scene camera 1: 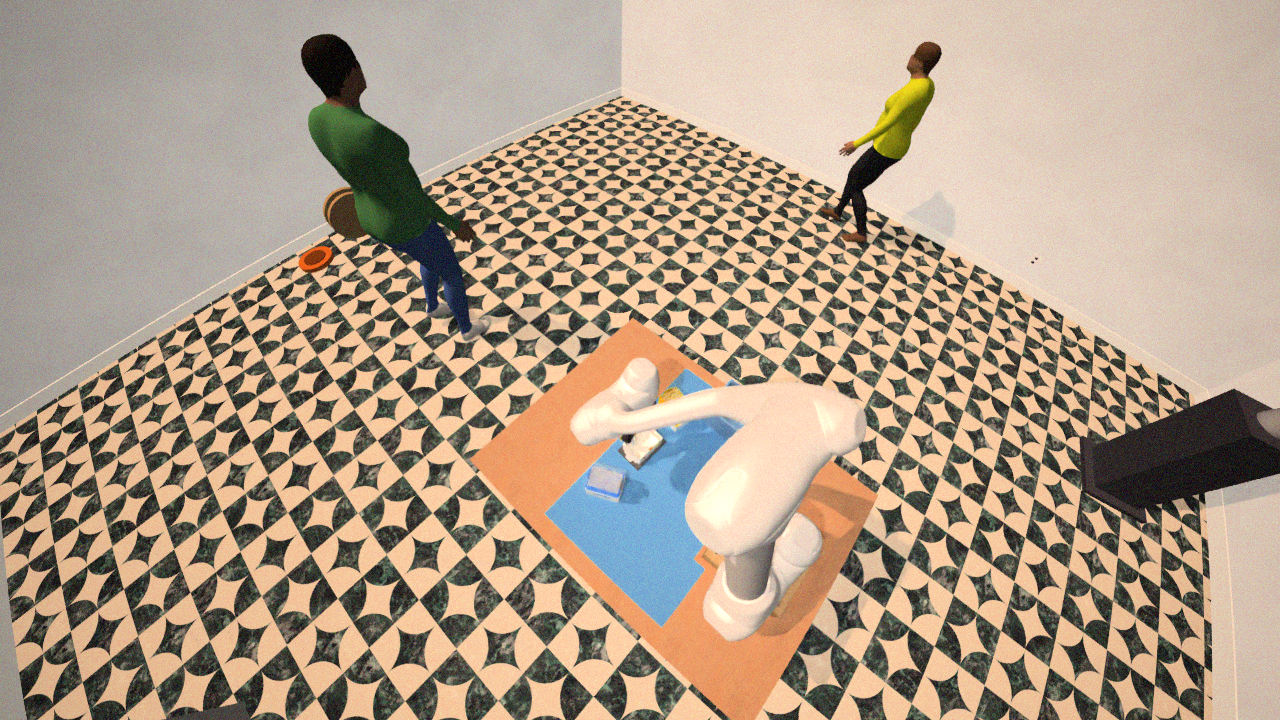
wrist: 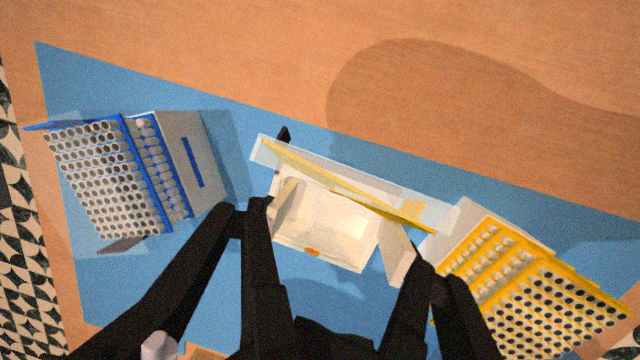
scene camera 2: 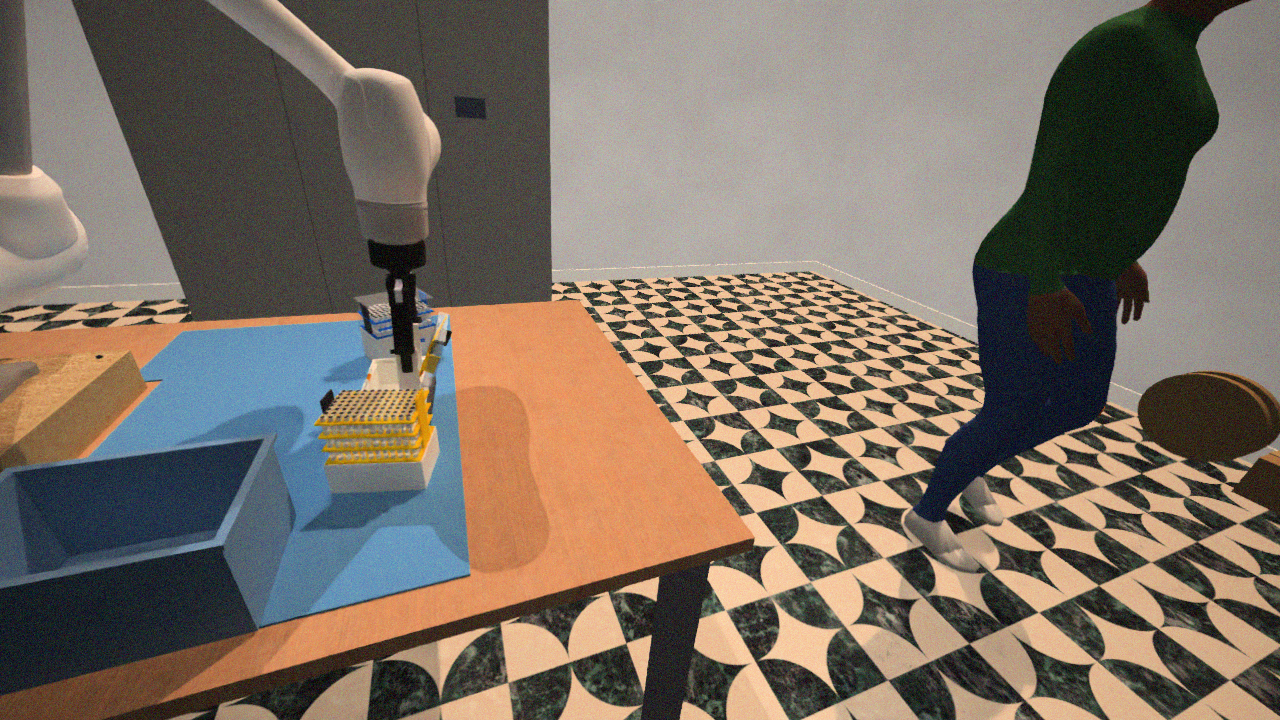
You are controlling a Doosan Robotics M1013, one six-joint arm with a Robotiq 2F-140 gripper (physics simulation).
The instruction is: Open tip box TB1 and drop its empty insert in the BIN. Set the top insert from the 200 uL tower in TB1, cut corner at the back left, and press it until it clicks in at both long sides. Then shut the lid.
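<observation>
Tip box TB1 (scene camera 1: 646,445) (scene camera 2: 383,374) (wrist: 325,227) is a white box on the blue mat. Its lid (scene camera 2: 435,356) (wrist: 345,184) stands up, clear with a yellow panel. The box inside looks hollow, with no insert seen. My gripper (scene camera 2: 405,360) (wrist: 338,207) is partly open and holds nothing; its pale pads stand apart at the box's two ends in the wrist view. The yellow tower (scene camera 2: 371,434) (wrist: 545,305), with stacked tip inserts, stands to the right in the wrist view; no 200 uL label is readable. The blue-grey BIN (scene camera 2: 255,528) is at front left in scene camera 2.
A blue-and-white tip tower (scene camera 1: 606,481) (scene camera 2: 383,324) (wrist: 110,180) stands on the box's other side. The mat (scene camera 2: 375,546) lies on a wooden table (scene camera 2: 617,474). A wooden block (scene camera 2: 89,394) is near the arm base. Two people (scene camera 1: 371,170) (scene camera 1: 899,116) stand on the floor away from the table.
</observation>
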